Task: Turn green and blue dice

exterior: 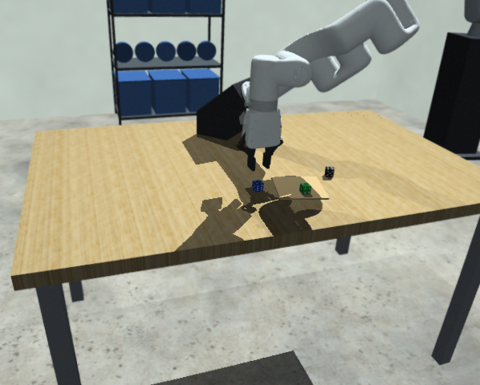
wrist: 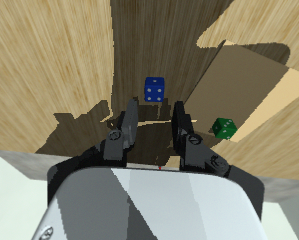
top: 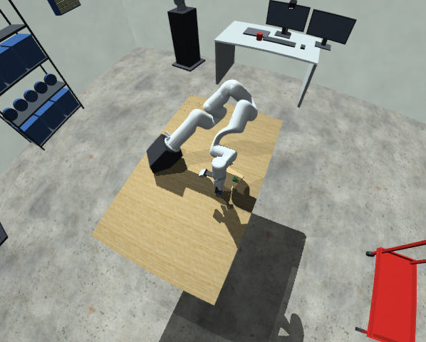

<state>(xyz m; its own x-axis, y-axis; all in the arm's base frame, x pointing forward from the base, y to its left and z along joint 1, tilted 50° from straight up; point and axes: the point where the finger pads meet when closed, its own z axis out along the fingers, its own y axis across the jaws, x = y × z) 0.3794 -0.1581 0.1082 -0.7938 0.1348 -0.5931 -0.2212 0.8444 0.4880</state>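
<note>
Now: hand 10 mm short of the blue die and 70 mm above it. From my hand the other things lie so: black die (80 mm behind, 240 mm to the left, 70 mm below); tan mat (120 mm to the left, 80 mm below); green die (40 mm ahead, 130 mm to the left, 70 mm below).
</note>
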